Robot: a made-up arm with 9 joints. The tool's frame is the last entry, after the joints. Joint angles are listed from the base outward.
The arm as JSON. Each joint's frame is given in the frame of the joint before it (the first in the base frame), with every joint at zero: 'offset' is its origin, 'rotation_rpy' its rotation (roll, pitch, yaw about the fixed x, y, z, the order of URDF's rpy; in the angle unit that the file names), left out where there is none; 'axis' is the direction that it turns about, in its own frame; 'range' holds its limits. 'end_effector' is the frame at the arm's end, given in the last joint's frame.
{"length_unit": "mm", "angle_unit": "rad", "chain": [
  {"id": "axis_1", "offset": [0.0, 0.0, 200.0], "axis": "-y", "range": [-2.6, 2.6]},
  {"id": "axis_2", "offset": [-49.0, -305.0, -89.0], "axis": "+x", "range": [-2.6, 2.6]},
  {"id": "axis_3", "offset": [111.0, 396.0, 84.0], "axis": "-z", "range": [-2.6, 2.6]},
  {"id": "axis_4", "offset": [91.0, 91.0, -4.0], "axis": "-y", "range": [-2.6, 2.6]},
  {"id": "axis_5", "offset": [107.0, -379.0, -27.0], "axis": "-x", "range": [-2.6, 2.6]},
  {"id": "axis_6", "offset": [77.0, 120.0, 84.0], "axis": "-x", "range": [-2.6, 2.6]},
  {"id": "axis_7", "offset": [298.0, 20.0, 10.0], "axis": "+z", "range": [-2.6, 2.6]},
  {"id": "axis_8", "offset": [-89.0, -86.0, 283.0], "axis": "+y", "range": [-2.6, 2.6]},
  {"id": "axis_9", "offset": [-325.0, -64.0, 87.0], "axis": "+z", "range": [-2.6, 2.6]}
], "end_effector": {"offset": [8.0, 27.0, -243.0]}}
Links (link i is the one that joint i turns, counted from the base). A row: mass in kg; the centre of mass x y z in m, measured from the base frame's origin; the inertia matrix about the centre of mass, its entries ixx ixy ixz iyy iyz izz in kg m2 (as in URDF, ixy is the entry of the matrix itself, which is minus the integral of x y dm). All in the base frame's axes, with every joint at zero. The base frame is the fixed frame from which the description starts. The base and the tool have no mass.
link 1: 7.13; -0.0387 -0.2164 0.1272; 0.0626 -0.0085 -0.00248 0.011 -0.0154 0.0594
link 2: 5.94; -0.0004 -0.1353 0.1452; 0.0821 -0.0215 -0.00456 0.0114 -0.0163 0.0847
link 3: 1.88; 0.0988 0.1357 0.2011; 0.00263 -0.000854 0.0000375 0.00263 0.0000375 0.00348
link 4: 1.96; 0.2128 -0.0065 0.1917; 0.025 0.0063 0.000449 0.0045 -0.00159 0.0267
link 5: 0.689; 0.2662 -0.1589 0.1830; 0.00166 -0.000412 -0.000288 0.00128 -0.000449 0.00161
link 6: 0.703; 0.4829 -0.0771 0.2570; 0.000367 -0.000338 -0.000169 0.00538 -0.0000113 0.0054
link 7: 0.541; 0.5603 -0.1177 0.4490; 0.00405 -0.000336 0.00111 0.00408 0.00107 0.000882
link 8: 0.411; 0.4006 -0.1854 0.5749; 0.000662 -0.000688 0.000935 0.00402 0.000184 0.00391
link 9: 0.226; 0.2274 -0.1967 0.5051; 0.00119 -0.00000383 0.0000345 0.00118 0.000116 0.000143
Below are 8 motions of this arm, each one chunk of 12 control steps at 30 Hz.
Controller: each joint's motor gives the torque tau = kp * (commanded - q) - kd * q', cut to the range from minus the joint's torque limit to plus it. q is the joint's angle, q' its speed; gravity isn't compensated. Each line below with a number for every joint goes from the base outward.
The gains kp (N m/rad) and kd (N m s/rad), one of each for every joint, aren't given. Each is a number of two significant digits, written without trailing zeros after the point. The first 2 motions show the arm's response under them.
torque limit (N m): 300 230 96 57 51 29 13 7.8 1.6
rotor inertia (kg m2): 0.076 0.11 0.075 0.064 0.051 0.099 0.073 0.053 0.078
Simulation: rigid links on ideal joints. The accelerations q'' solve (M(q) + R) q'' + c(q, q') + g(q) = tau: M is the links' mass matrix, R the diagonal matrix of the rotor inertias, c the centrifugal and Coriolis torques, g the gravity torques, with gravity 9.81 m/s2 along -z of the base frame. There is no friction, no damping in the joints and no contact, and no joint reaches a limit. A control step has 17 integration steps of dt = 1/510 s. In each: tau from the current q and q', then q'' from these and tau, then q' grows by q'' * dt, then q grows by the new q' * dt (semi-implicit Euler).
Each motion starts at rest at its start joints. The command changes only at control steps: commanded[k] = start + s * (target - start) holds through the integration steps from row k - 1 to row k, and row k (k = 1, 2, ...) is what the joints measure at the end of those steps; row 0 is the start. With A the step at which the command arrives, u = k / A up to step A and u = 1 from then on. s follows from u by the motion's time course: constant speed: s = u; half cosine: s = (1 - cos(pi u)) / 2; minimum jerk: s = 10 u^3 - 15 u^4 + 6 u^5; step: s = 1 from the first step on.
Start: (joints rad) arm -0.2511 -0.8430 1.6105 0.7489 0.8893 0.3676 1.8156 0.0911 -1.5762
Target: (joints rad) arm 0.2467 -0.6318 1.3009 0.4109 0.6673 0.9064 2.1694 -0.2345 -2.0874
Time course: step
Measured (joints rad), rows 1 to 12:
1: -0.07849 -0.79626 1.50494 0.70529 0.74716 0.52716 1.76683 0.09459 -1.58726
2: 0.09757 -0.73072 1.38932 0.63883 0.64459 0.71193 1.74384 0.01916 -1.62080
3: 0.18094 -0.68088 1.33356 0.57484 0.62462 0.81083 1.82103 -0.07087 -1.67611
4: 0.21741 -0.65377 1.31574 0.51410 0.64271 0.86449 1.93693 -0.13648 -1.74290
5: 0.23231 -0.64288 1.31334 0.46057 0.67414 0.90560 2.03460 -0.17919 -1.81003
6: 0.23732 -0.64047 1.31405 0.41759 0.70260 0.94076 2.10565 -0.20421 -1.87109
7: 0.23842 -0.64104 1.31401 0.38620 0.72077 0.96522 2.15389 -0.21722 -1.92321
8: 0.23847 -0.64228 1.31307 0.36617 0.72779 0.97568 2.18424 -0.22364 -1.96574
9: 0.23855 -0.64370 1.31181 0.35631 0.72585 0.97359 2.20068 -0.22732 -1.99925
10: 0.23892 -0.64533 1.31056 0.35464 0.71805 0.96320 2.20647 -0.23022 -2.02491
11: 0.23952 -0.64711 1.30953 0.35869 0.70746 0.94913 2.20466 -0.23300 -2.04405
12: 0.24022 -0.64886 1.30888 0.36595 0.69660 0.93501 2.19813 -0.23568 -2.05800
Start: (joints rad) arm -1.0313 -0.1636 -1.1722 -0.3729 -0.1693 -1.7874 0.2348 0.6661 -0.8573
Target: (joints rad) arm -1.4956 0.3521 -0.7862 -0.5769 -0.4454 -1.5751 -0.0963 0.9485 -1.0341
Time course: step
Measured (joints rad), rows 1 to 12:
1: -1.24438 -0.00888 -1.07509 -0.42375 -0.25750 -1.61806 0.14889 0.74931 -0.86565
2: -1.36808 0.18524 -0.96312 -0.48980 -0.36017 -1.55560 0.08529 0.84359 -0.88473
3: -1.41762 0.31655 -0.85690 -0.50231 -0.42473 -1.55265 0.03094 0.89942 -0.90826
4: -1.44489 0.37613 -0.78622 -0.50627 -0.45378 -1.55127 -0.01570 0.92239 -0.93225
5: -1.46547 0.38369 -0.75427 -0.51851 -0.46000 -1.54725 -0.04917 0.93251 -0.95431
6: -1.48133 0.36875 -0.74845 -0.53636 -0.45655 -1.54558 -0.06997 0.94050 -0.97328
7: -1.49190 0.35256 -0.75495 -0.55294 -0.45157 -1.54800 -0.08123 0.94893 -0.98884
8: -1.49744 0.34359 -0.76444 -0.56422 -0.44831 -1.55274 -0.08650 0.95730 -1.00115
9: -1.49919 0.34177 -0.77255 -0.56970 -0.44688 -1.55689 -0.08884 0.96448 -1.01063
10: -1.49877 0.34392 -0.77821 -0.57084 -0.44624 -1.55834 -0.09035 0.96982 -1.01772
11: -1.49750 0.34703 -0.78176 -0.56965 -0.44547 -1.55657 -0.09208 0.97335 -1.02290
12: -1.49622 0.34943 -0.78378 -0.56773 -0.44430 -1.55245 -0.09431 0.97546 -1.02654
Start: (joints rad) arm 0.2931 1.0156 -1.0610 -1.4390 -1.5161 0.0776 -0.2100 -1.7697 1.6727
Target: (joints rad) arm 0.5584 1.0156 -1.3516 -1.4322 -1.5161 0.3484 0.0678 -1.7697 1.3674
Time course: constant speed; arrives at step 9
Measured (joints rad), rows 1 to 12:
1: 0.30243 1.01004 -1.06152 -1.44752 -1.52483 0.08393 -0.19983 -1.77149 1.67101
2: 0.31879 1.00131 -1.06763 -1.46058 -1.53819 0.09610 -0.17829 -1.77632 1.66577
3: 0.34015 0.99457 -1.08192 -1.47253 -1.54891 0.11379 -0.15052 -1.78275 1.65619
4: 0.36550 0.99130 -1.10466 -1.48067 -1.55431 0.13754 -0.12073 -1.78851 1.64215
5: 0.39384 0.99092 -1.13474 -1.48421 -1.55453 0.16702 -0.09123 -1.79223 1.62394
6: 0.42421 0.99225 -1.17018 -1.48369 -1.55096 0.20077 -0.06282 -1.79369 1.60203
7: 0.45573 0.99430 -1.20871 -1.48035 -1.54536 0.23673 -0.03538 -1.79333 1.57700
8: 0.48769 0.99638 -1.24831 -1.47558 -1.53931 0.27291 -0.00845 -1.79179 1.54945
9: 0.51961 0.99814 -1.28750 -1.47057 -1.53392 0.30794 0.01847 -1.78962 1.51994
10: 0.54196 1.00110 -1.32136 -1.46130 -1.52144 0.33493 0.03691 -1.78721 1.49064
11: 0.55515 1.00442 -1.34496 -1.45160 -1.50904 0.35212 0.04711 -1.78526 1.46393
12: 0.56208 1.00663 -1.35766 -1.44488 -1.50240 0.35980 0.05292 -1.78342 1.44095

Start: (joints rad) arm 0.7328 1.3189 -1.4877 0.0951 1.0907 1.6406 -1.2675 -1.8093 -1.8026
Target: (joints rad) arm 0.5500 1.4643 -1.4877 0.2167 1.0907 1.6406 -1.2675 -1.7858 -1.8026
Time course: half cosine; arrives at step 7
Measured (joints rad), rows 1 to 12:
1: 0.73263 1.31967 -1.48973 0.09198 1.08845 1.63905 -1.26553 -1.80981 -1.80267
2: 0.72533 1.32410 -1.49989 0.08980 1.08608 1.63344 -1.26154 -1.81266 -1.80276
3: 0.70743 1.33661 -1.51277 0.09237 1.08397 1.62526 -1.25683 -1.81763 -1.80276
4: 0.67959 1.35913 -1.52209 0.10227 1.08212 1.61805 -1.25245 -1.82224 -1.80268
5: 0.64569 1.38988 -1.52380 0.12030 1.08047 1.61487 -1.24951 -1.82396 -1.80257
6: 0.61165 1.42386 -1.51665 0.14468 1.07890 1.61696 -1.24866 -1.82137 -1.80254
7: 0.58394 1.45426 -1.50195 0.17131 1.07744 1.62375 -1.24993 -1.81452 -1.80270
8: 0.56540 1.47549 -1.48559 0.19493 1.07665 1.63288 -1.25260 -1.80510 -1.80307
9: 0.55475 1.48587 -1.47416 0.21157 1.07710 1.64078 -1.25550 -1.79582 -1.80361
10: 0.55006 1.48703 -1.46953 0.22016 1.07857 1.64491 -1.25772 -1.78873 -1.80417
11: 0.54943 1.48223 -1.47072 0.22187 1.08042 1.64491 -1.25886 -1.78460 -1.80466
12: 0.55114 1.47495 -1.47558 0.21902 1.08196 1.64196 -1.25891 -1.78323 -1.80499

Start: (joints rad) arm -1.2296 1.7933 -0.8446 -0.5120 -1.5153 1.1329 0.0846 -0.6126 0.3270
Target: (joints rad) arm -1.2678 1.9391 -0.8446 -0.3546 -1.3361 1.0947 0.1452 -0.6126 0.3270
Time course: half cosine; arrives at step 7
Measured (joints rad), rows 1 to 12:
1: -1.23428 1.79578 -0.84526 -0.51145 -1.51381 1.13170 0.08968 -0.61257 0.32689
2: -1.24107 1.80529 -0.84143 -0.50686 -1.50643 1.12491 0.10095 -0.61277 0.32662
3: -1.24918 1.82446 -0.83536 -0.49548 -1.48909 1.11158 0.11547 -0.61399 0.32629
4: -1.25833 1.85254 -0.82954 -0.47568 -1.46180 1.09611 0.13128 -0.61538 0.32597
5: -1.26765 1.88536 -0.82533 -0.44850 -1.42832 1.08405 0.14592 -0.61526 0.32569
6: -1.27601 1.91669 -0.82296 -0.41759 -1.39505 1.07916 0.15695 -0.61225 0.32544
7: -1.28233 1.94010 -0.82171 -0.38820 -1.36937 1.08217 0.16263 -0.60578 0.32521
8: -1.28612 1.95247 -0.82070 -0.36553 -1.35456 1.08931 0.16369 -0.59731 0.32501
9: -1.28761 1.95567 -0.81994 -0.35195 -1.34853 1.09458 0.16305 -0.58998 0.32487
10: -1.28743 1.95376 -0.82004 -0.34626 -1.34806 1.09505 0.16315 -0.58617 0.32480
11: -1.28633 1.95014 -0.82115 -0.34578 -1.35027 1.09164 0.16488 -0.58631 0.32479
12: -1.28498 1.94681 -0.82285 -0.34783 -1.35306 1.08684 0.16790 -0.58934 0.32481

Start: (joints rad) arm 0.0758 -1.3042 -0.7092 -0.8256 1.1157 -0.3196 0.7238 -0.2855 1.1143
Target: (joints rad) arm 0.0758 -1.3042 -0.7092 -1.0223 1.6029 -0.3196 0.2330 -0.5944 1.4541
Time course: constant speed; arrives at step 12
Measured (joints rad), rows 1 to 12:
1: 0.07513 -1.30652 -0.71654 -0.82527 1.12804 -0.32381 0.72003 -0.28920 1.11578
2: 0.07258 -1.30940 -0.72660 -0.82940 1.15654 -0.32430 0.70893 -0.29699 1.12042
3: 0.06917 -1.31135 -0.73465 -0.83899 1.19588 -0.31738 0.68873 -0.30812 1.12879
4: 0.06584 -1.31263 -0.74045 -0.85220 1.23980 -0.30602 0.66057 -0.32156 1.14089
5: 0.06315 -1.31348 -0.74423 -0.86738 1.28437 -0.29482 0.62664 -0.33690 1.15640
6: 0.06138 -1.31401 -0.74606 -0.88344 1.32768 -0.28722 0.58903 -0.35440 1.17485
7: 0.06063 -1.31425 -0.74616 -0.89969 1.36912 -0.28456 0.54940 -0.37449 1.19577
8: 0.06081 -1.31422 -0.74493 -0.91577 1.40886 -0.28638 0.50892 -0.39727 1.21870
9: 0.06163 -1.31400 -0.74293 -0.93155 1.44745 -0.29116 0.46832 -0.42238 1.24320
10: 0.06276 -1.31366 -0.74074 -0.94704 1.48559 -0.29707 0.42791 -0.44913 1.26893
11: 0.06385 -1.31328 -0.73880 -0.96239 1.52382 -0.30255 0.38771 -0.47672 1.29556
12: 0.06469 -1.31296 -0.73732 -0.97776 1.56249 -0.30667 0.34759 -0.50446 1.32285

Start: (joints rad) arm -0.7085 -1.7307 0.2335 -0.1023 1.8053 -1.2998 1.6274 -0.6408 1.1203
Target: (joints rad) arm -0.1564 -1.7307 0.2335 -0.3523 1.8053 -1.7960 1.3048 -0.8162 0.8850
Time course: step
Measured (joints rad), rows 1 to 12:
1: -0.61907 -1.73232 0.17357 -0.14166 1.81984 -1.34381 1.55286 -0.63913 1.10792
2: -0.42604 -1.73501 0.08845 -0.19508 1.82980 -1.44126 1.49828 -0.65960 1.07999
3: -0.26704 -1.73570 0.06523 -0.23575 1.82317 -1.58255 1.49676 -0.69239 1.04743
4: -0.17546 -1.73440 0.10475 -0.26721 1.80886 -1.72351 1.48922 -0.72524 1.01619
5: -0.13652 -1.73277 0.16979 -0.29609 1.79660 -1.82776 1.45196 -0.75082 0.98857
6: -0.12839 -1.73166 0.22693 -0.32405 1.78947 -1.88123 1.39788 -0.76986 0.96514
7: -0.13396 -1.73083 0.25950 -0.34742 1.78680 -1.89120 1.34702 -0.78552 0.94580
8: -0.14291 -1.73010 0.26612 -0.36196 1.78762 -1.87340 1.31169 -0.79926 0.93018
9: -0.15069 -1.72962 0.25417 -0.36680 1.79100 -1.84246 1.29455 -0.81079 0.91777
10: -0.15627 -1.72943 0.23342 -0.36437 1.79557 -1.80922 1.29171 -0.81960 0.90802
11: -0.16002 -1.72939 0.21201 -0.35837 1.79991 -1.78079 1.29700 -0.82575 0.90045
12: -0.16249 -1.72938 0.19497 -0.35192 1.80306 -1.76096 1.30500 -0.82980 0.89464

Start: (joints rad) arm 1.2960 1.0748 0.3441 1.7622 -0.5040 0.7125 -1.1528 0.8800 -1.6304
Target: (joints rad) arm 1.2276 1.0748 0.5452 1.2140 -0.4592 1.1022 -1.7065 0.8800 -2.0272
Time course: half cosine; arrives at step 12
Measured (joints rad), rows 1 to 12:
1: 1.29952 1.07470 0.34974 1.76277 -0.51031 0.71162 -1.15441 0.88139 -1.63074
2: 1.30264 1.07383 0.35843 1.76149 -0.52392 0.70794 -1.15834 0.88698 -1.63259
3: 1.30351 1.07228 0.36859 1.75113 -0.53993 0.70559 -1.16687 0.89721 -1.63758
4: 1.30195 1.07107 0.38136 1.72815 -0.55481 0.71066 -1.18384 0.91122 -1.64725
5: 1.29807 1.07077 0.39788 1.69173 -0.56562 0.72763 -1.21228 0.92725 -1.66262
6: 1.29208 1.07134 0.41855 1.64322 -0.57023 0.75828 -1.25360 0.94315 -1.68416
7: 1.28436 1.07237 0.44282 1.58560 -0.56753 0.80179 -1.30726 0.95657 -1.71162
8: 1.27542 1.07345 0.46906 1.52279 -0.55756 0.85534 -1.37060 0.96508 -1.74417
9: 1.26588 1.07434 0.49497 1.45898 -0.54143 0.91478 -1.43917 0.96661 -1.78041
10: 1.25646 1.07507 0.51815 1.39823 -0.52102 0.97527 -1.50732 0.96004 -1.81852
11: 1.24791 1.07584 0.53669 1.34436 -0.49869 1.03184 -1.56919 0.94565 -1.85639
12: 1.24097 1.07679 0.54947 1.30094 -0.47683 1.07968 -1.61959 0.92508 -1.89179

